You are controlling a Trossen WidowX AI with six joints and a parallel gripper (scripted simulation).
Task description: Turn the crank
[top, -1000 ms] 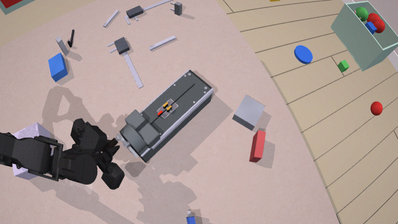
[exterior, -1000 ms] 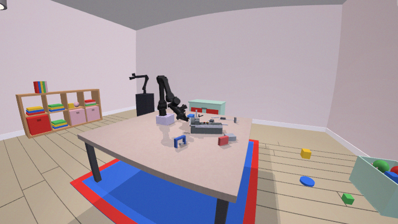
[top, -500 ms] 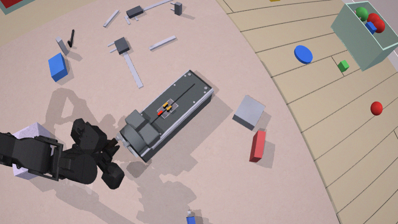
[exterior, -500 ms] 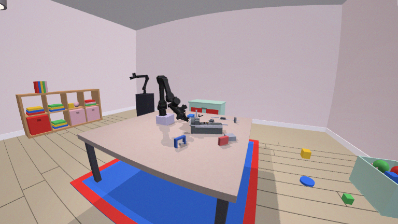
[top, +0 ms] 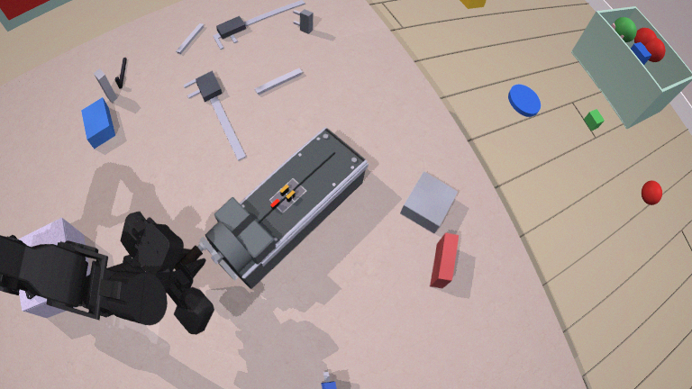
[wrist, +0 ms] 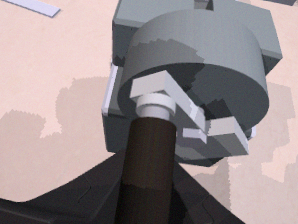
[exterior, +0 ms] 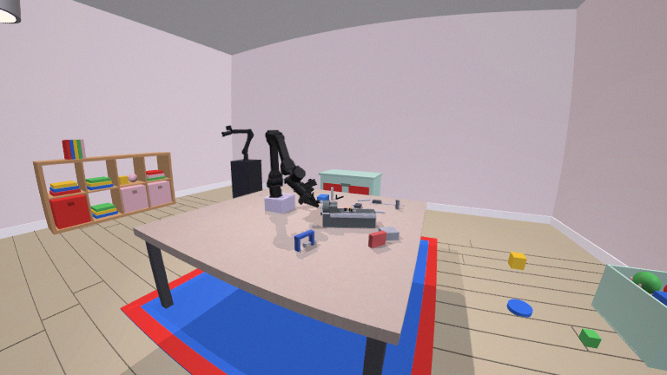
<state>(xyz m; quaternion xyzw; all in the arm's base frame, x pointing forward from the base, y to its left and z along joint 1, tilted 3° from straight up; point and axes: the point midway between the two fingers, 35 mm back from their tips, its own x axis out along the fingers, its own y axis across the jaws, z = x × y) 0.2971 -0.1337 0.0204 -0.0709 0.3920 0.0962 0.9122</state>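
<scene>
Right now my gripper tip is 2 cm past the dark brown crank handle and 3 cm below it. Round my gripper tip: red pointer: 14 cm ahead, 2 cm to the left; then red block: 32 cm ahead, 18 cm to the right, 6 cm below; then grey block: 36 cm ahead, 9 cm to the right, 7 cm below.
</scene>
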